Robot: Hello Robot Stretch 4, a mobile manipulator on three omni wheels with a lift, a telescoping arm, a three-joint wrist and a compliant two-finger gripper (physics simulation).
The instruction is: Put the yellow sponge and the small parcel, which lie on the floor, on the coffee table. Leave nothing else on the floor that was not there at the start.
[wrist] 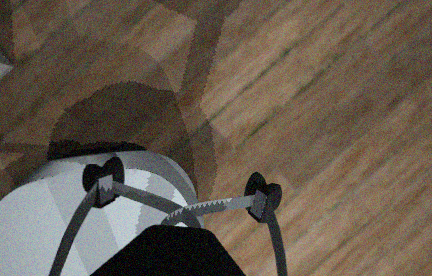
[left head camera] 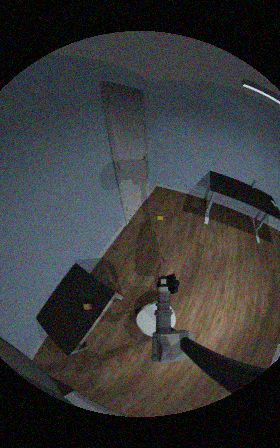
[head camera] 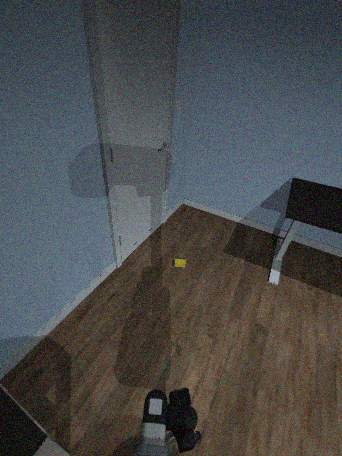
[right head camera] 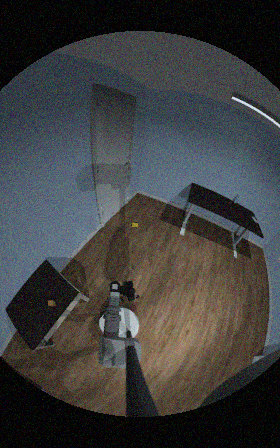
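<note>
Through the wrist camera I see my gripper [wrist: 186,180]. The left head camera shows me a dark coffee table [left head camera: 63,317]. In the right head camera view I see the dark coffee table [right head camera: 35,321] as well, together with a long dark desk [right head camera: 198,195].
</note>
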